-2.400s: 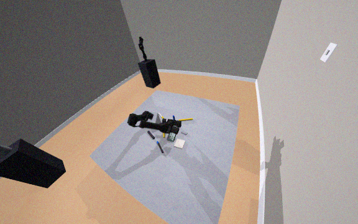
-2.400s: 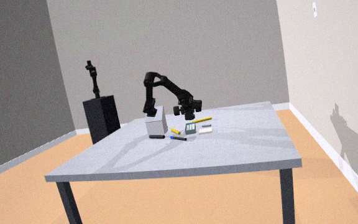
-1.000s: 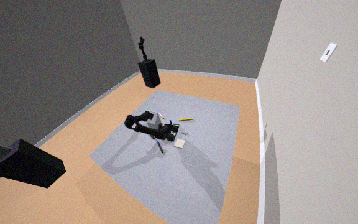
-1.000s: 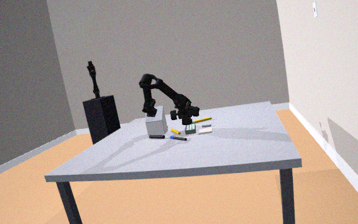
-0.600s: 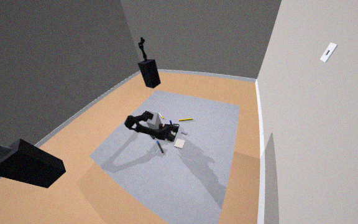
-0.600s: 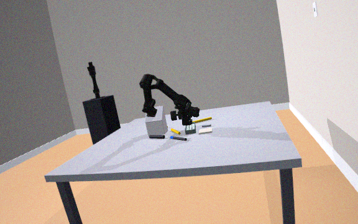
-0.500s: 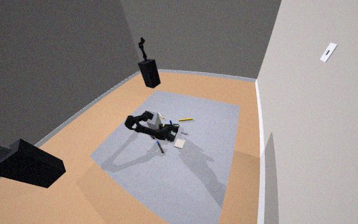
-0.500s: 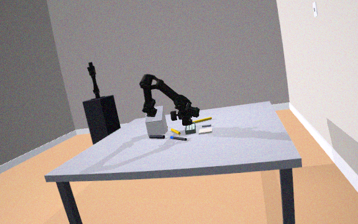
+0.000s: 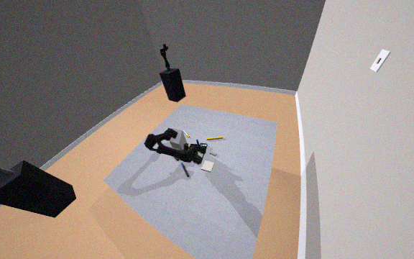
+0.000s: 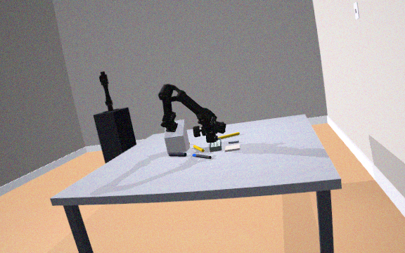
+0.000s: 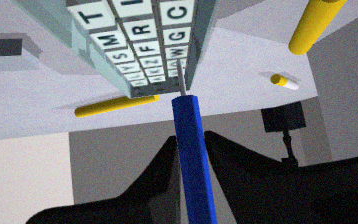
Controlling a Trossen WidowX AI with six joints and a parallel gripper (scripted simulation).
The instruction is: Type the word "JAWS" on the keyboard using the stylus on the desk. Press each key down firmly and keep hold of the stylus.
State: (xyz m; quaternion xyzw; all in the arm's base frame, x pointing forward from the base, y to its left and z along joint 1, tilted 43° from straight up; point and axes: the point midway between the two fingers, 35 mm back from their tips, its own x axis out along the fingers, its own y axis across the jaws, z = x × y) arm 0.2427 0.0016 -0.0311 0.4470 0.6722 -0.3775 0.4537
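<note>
The grey block lies 130 mm ahead of my gripper tip, 70 mm below it and 20 mm to the left of it. The rest, counted from my gripper tip: grey stylus tip (50 mm below); then stylus (10 mm below); then white pad (160 mm ahead, 100 mm to the right, 70 mm below).
</note>
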